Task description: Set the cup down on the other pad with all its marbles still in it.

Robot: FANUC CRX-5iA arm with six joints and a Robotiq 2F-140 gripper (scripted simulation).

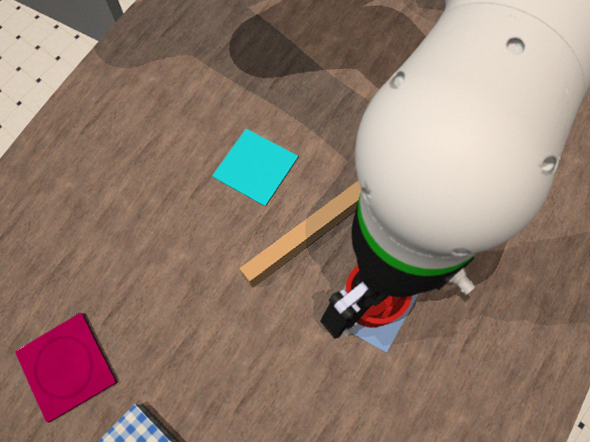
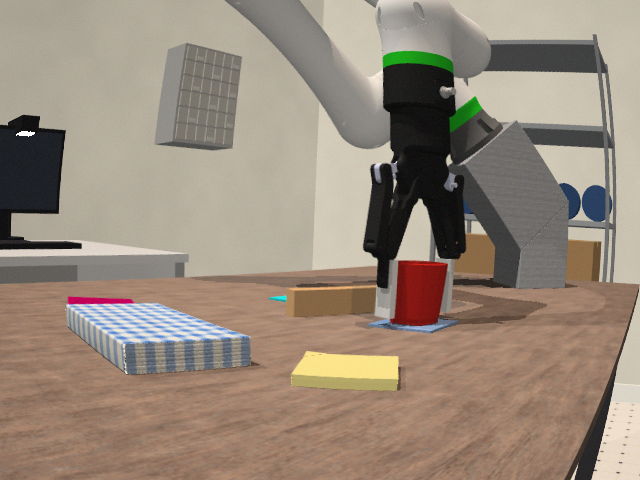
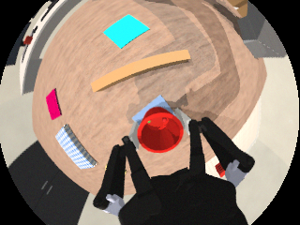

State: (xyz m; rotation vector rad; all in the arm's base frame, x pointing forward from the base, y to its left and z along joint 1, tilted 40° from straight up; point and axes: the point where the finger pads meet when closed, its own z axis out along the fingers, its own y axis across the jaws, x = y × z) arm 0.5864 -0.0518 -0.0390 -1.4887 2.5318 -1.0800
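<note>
The red cup lies 2 cm below my hand. Round my hand: orange rail (7 cm behind, 9 cm to the right, 3 cm below); then blue marble (1 cm behind, 2 cm to the right, 2 cm below); then blue-checked cloth stack (29 cm ahead, 18 cm to the right, 3 cm below).
</note>
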